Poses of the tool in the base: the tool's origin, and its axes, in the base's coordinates. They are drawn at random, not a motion.
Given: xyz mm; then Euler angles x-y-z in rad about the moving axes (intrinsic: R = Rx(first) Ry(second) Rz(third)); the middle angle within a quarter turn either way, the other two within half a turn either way.
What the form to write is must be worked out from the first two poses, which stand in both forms.
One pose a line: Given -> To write
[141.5 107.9 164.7 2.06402 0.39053 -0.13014] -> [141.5 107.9 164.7 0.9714 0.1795 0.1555 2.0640]
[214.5 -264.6 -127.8 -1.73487 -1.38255 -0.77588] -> [214.5 -264.6 -127.8 -0.5078 -0.7905 0.3424 1.7390]
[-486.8 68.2 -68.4 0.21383 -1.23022 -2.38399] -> [-486.8 68.2 -68.4 0.5828 -0.1353 -0.8013 2.6505]
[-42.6 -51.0 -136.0 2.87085 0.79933 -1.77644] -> [-42.6 -51.0 -136.0 0.5778 0.8007 0.1585 2.3672]
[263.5 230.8 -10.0 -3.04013 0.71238 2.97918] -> [263.5 230.8 -10.0 -0.0623 0.9979 0.0204 2.4244]
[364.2 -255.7 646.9 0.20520 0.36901 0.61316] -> [364.2 -255.7 646.9 0.4017 0.3818 0.8324 0.7711]
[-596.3 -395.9 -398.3 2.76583 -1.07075 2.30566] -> [-596.3 -395.9 -398.3 0.3003 -0.9515 -0.0664 2.0403]
